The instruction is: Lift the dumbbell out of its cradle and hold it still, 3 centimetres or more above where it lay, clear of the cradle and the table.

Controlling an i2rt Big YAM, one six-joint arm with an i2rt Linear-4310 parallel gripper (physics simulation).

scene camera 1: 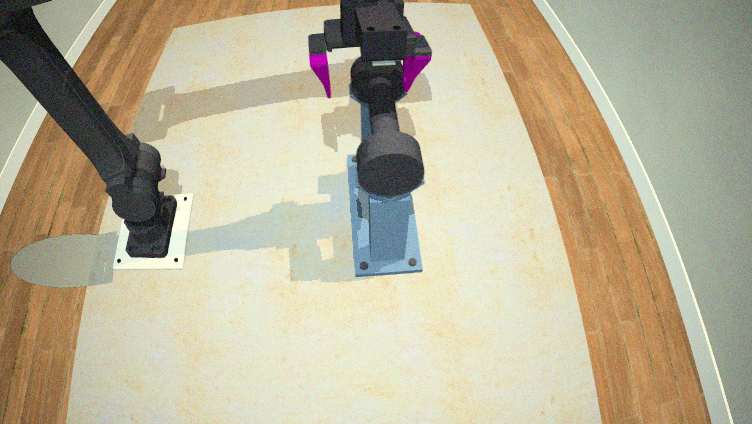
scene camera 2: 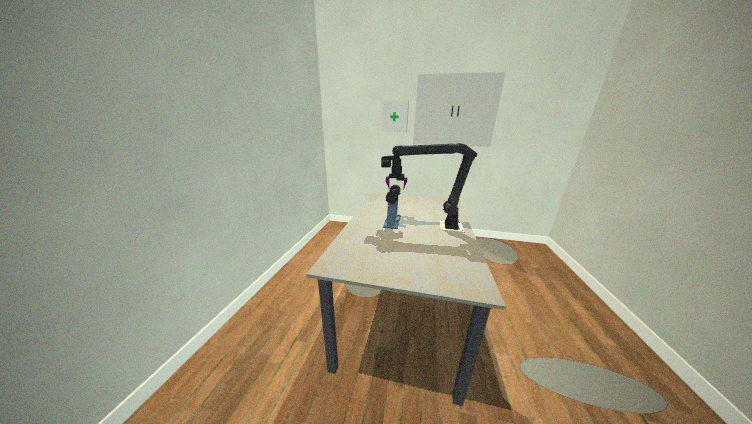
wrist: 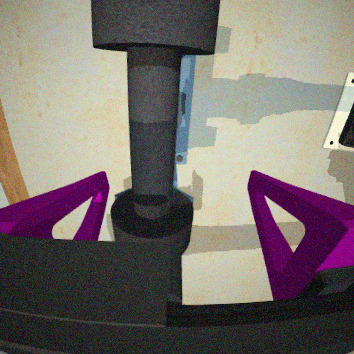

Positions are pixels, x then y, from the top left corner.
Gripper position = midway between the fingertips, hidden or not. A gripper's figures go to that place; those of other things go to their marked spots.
Labels:
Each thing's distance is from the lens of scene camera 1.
gripper (scene camera 1: 367, 92): 0.62 m
blue cradle (scene camera 1: 385, 240): 0.69 m

